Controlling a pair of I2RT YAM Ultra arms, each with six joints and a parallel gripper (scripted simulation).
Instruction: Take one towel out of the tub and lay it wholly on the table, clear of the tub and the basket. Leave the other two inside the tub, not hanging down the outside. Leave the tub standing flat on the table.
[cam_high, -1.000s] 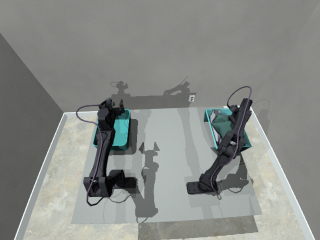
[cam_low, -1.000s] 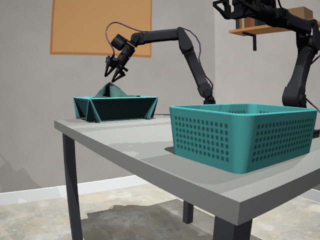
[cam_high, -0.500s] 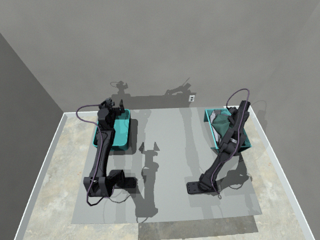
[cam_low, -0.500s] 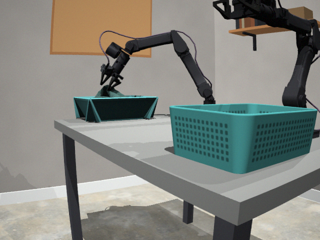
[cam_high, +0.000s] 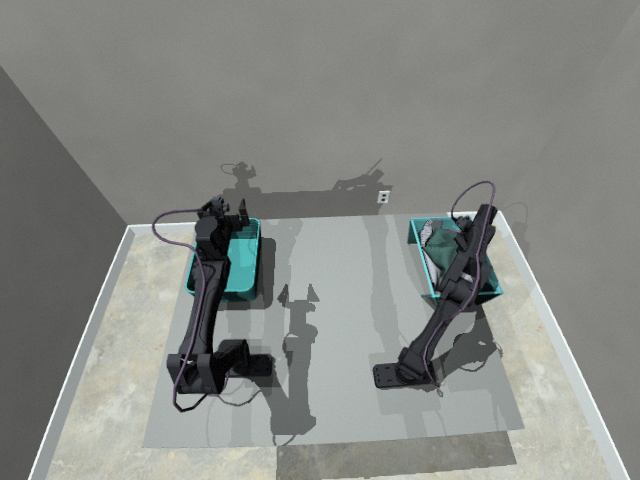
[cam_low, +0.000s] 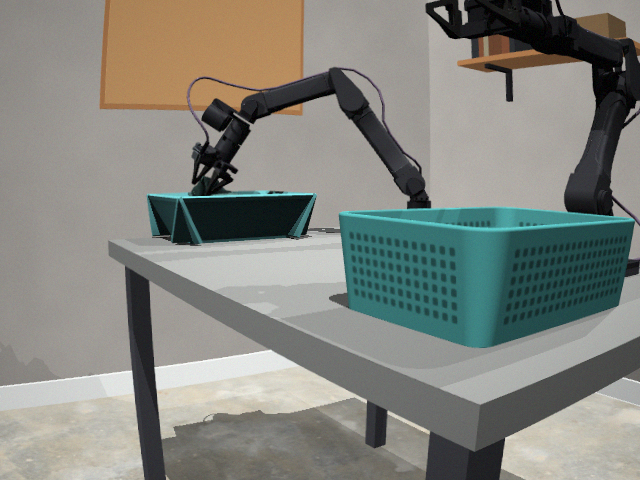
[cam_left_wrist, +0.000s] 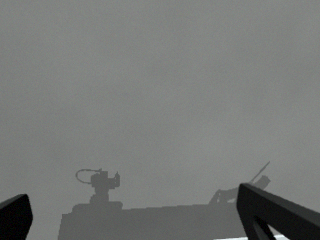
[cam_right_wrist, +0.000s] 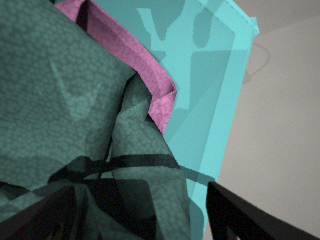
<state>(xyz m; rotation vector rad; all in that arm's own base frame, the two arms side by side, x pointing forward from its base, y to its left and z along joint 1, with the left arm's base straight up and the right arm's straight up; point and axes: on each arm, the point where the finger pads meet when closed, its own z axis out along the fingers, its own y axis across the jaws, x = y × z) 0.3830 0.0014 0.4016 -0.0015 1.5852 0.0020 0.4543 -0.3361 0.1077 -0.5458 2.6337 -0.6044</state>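
Right now my right hand is 7 cm above the teal tub, 6 cm to the right of it and 5 cm past it.
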